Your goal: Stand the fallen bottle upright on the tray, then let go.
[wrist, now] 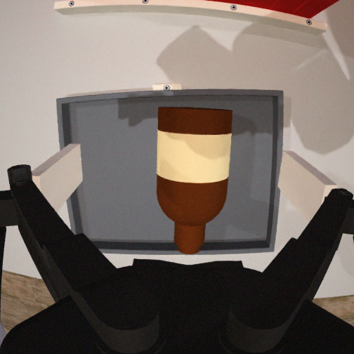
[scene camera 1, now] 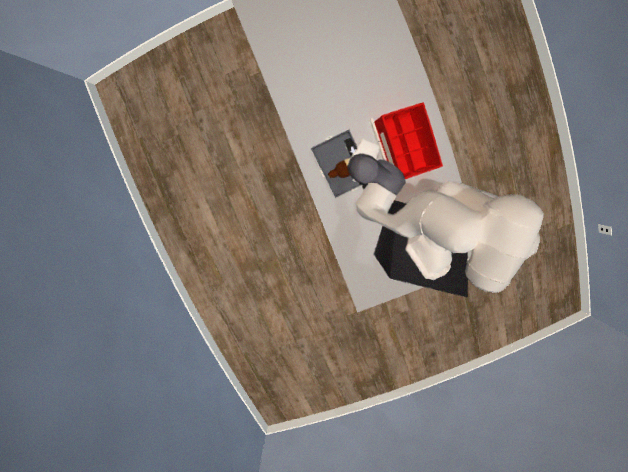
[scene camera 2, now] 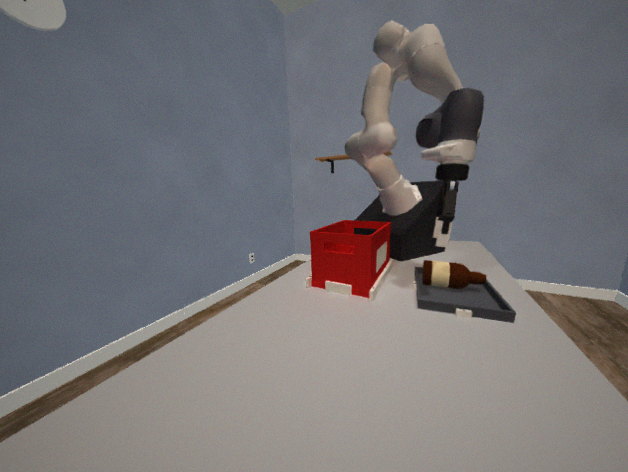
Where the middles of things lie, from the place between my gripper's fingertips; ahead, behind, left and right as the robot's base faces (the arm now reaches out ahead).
Labels:
My gripper is now 1 cm past the brown bottle (scene camera 2: pixel 436 273), 4 cm to the right of it and 10 cm above it.

